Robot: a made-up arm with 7 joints.
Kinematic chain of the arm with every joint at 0, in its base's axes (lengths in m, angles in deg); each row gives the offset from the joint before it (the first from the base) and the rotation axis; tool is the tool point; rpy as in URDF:
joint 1: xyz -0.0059 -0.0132 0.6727 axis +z
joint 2: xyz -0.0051 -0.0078 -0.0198 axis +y
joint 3: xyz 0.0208 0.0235 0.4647 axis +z
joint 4: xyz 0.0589 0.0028 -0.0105 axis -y
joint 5: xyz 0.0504 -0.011 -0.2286 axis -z
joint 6: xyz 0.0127 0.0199 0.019 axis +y
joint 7: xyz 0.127 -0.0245 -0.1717 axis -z
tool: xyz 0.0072 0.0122 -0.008 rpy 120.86 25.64 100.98
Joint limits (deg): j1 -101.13..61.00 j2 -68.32..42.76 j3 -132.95..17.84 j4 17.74..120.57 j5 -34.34..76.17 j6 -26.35..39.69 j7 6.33..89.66
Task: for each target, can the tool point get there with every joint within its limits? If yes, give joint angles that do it. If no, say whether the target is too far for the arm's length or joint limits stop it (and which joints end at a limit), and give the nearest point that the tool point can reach.
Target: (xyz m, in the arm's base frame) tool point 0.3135 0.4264 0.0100
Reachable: no: joint limits stop it (at a limit: joint 2) | nearest point 0.2577 0.3496 0.4931 | short by 0.492 m
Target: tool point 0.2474 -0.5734 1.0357
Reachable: yes | joints -27.06 23.47 -44.09 75.60 30.24 -4.03 67.44
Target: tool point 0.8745 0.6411 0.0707
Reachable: no: too far | nearest point 0.5179 0.3761 0.5917 | short by 0.685 m
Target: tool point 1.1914 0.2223 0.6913
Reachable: no: too far | nearest point 0.7723 0.1399 0.8113 | short by 0.444 m
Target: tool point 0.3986 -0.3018 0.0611
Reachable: no: joint limits stop it (at a limit: joint 2) | nearest point 0.3446 -0.2633 0.4899 | short by 0.434 m
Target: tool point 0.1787 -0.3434 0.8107
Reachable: yes | joints 6.02 -1.40 -63.05 35.14 35.47 27.18 49.85
